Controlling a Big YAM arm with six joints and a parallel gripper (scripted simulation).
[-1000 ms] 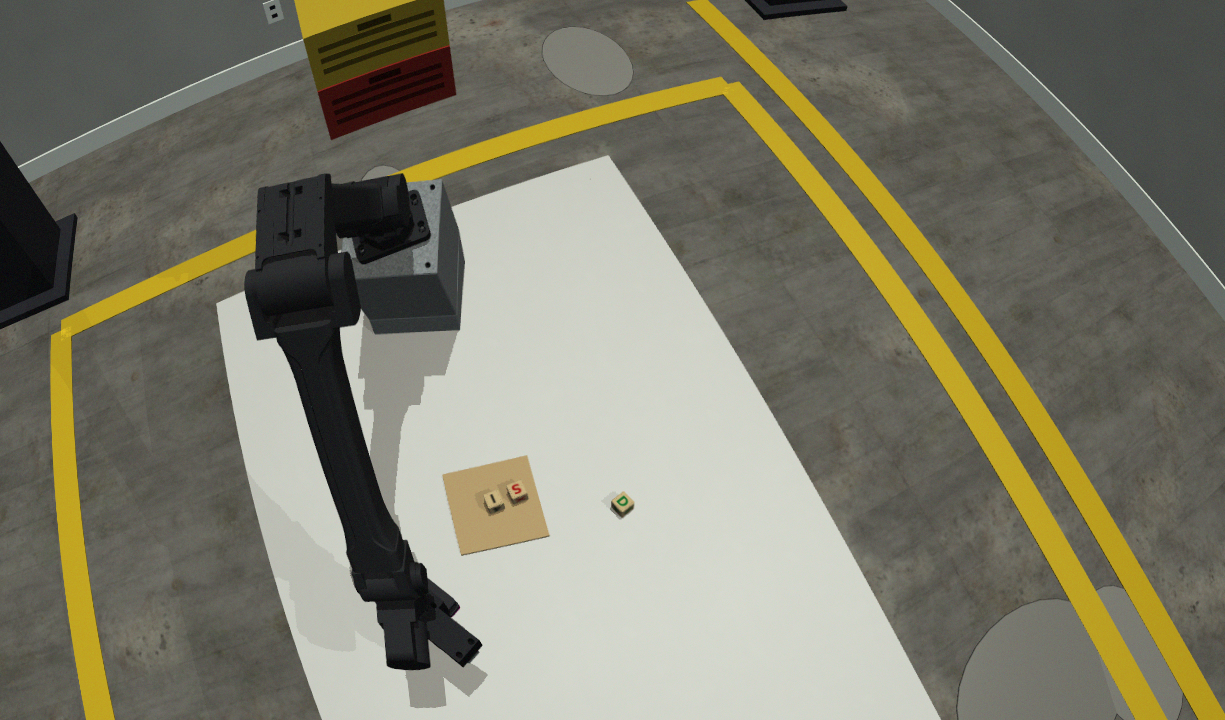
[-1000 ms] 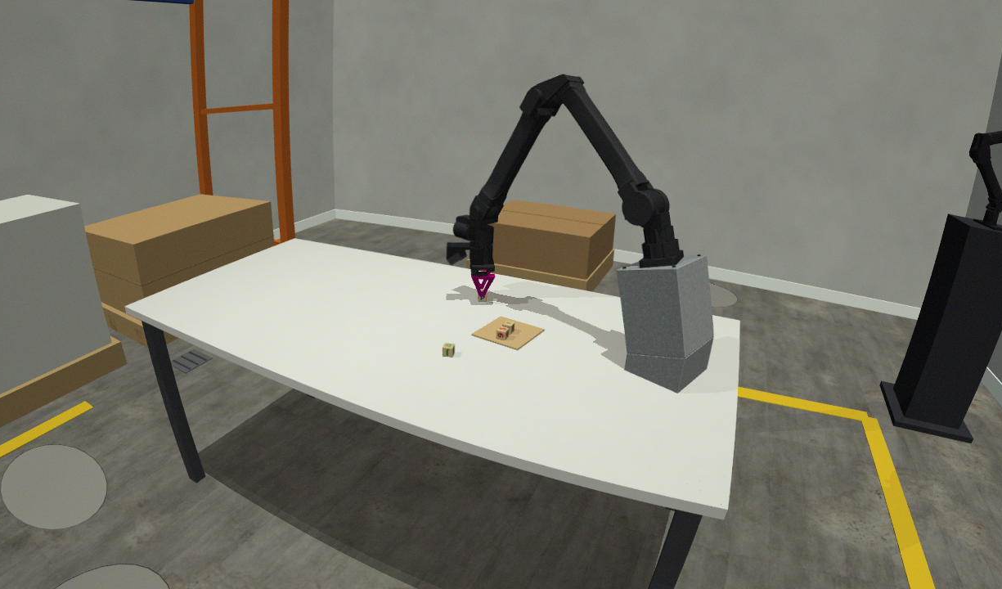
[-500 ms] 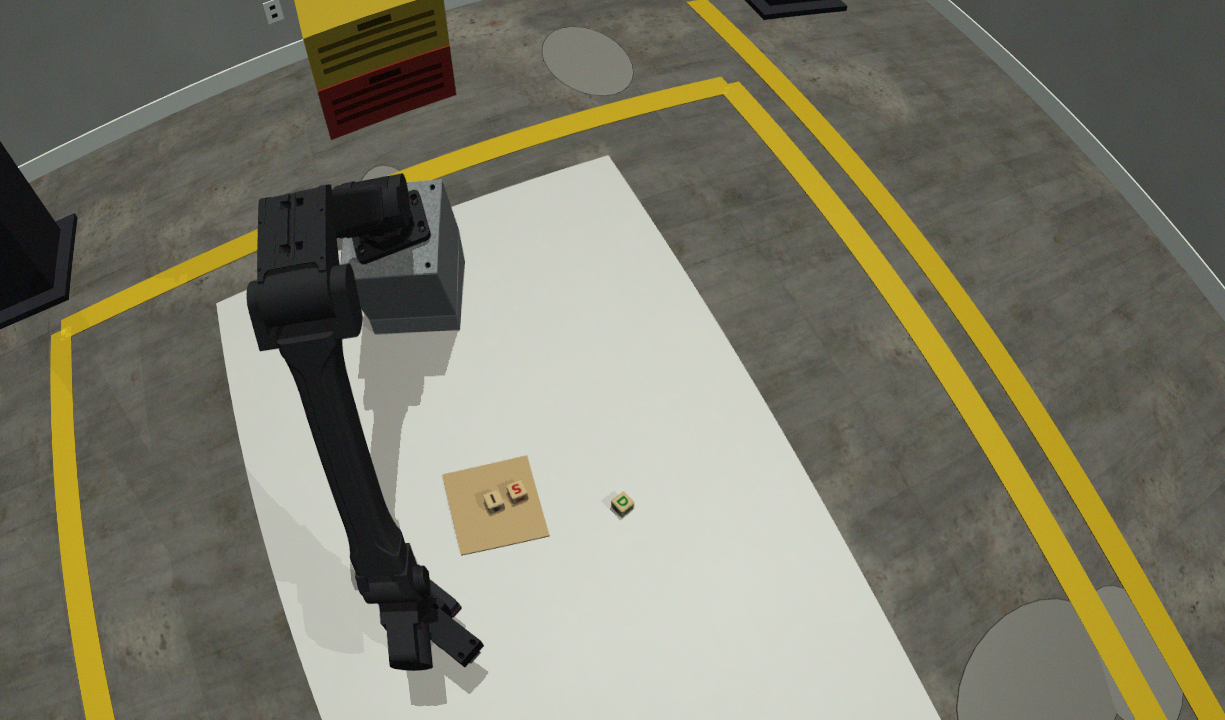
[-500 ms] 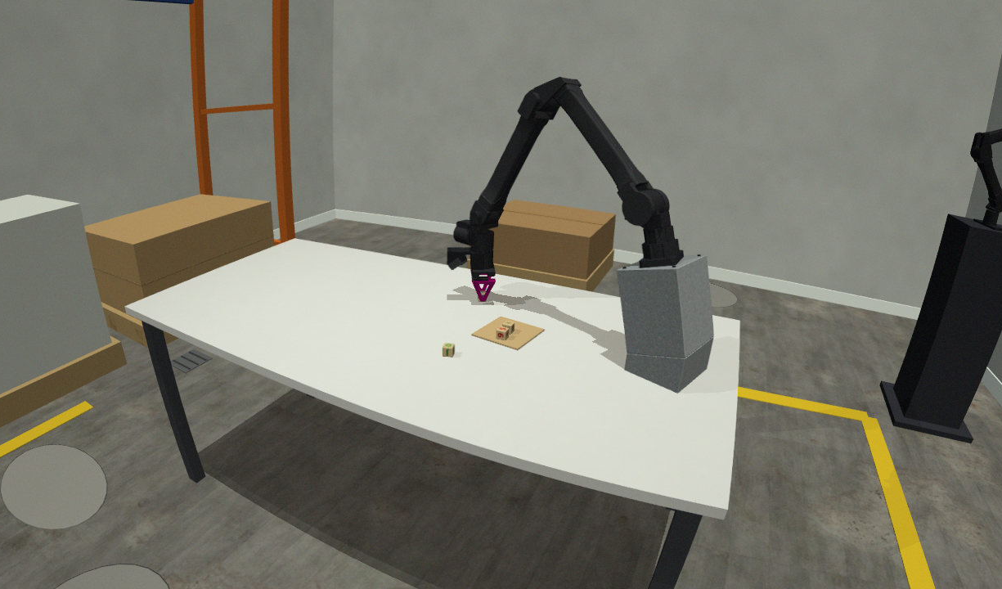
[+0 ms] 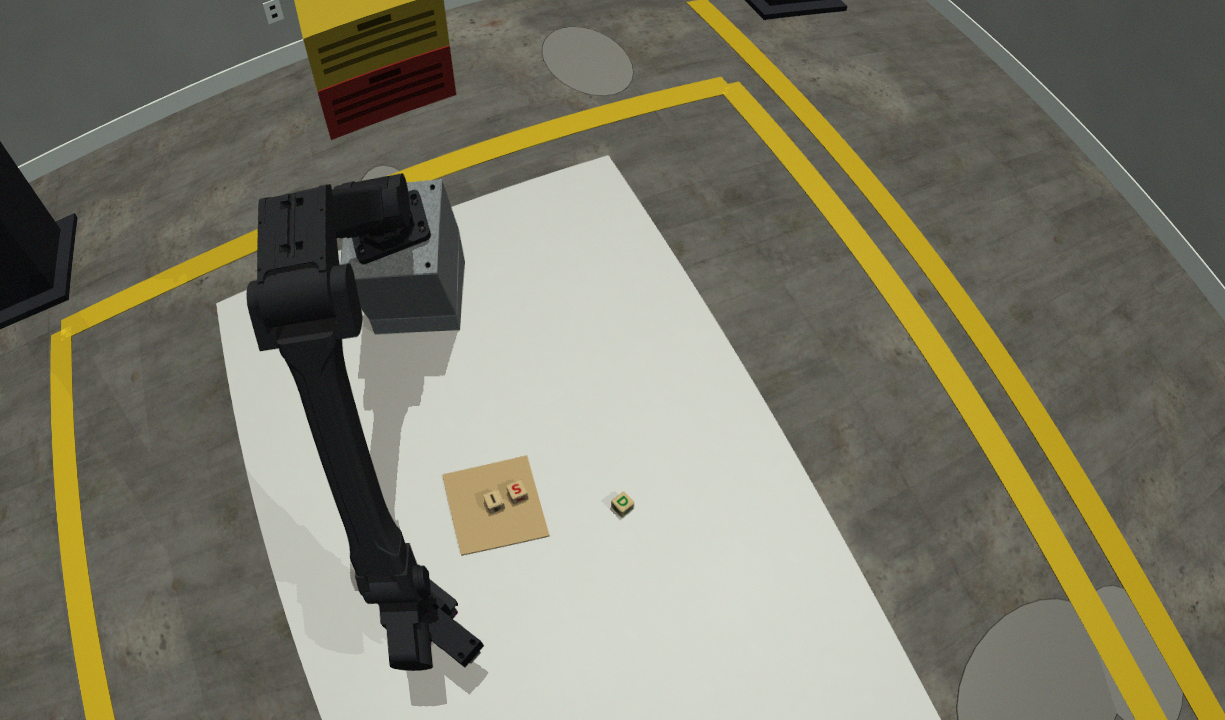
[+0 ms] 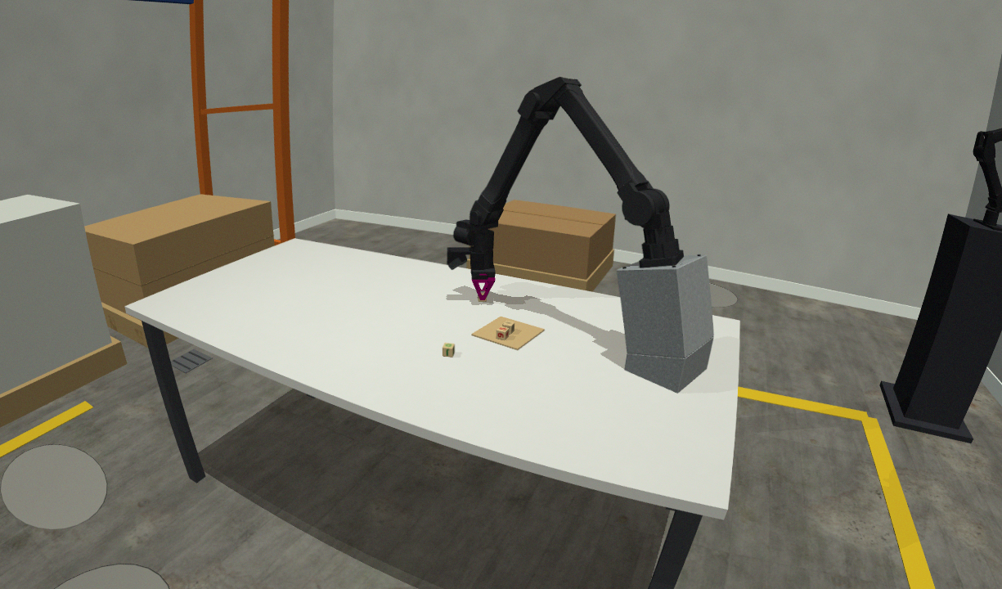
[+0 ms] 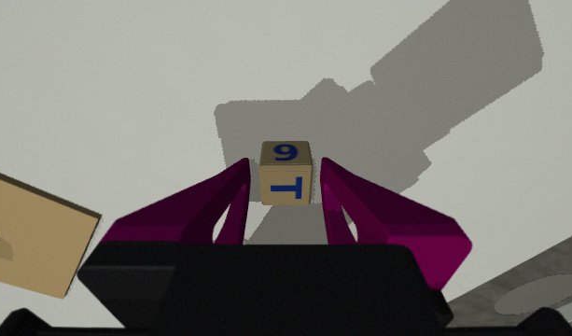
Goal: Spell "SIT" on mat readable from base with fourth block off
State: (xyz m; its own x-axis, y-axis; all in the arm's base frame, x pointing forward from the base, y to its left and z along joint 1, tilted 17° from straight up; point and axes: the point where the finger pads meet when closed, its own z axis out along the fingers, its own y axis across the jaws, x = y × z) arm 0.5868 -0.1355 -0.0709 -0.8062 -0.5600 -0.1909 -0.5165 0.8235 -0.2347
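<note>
Right now the T block is right at my hand. The rest, counted from my hand: S block (200 mm to the left, 170 mm behind); I block (170 mm behind, 160 mm to the left); tan mat (170 mm behind, 160 mm to the left, 20 mm below).
</note>
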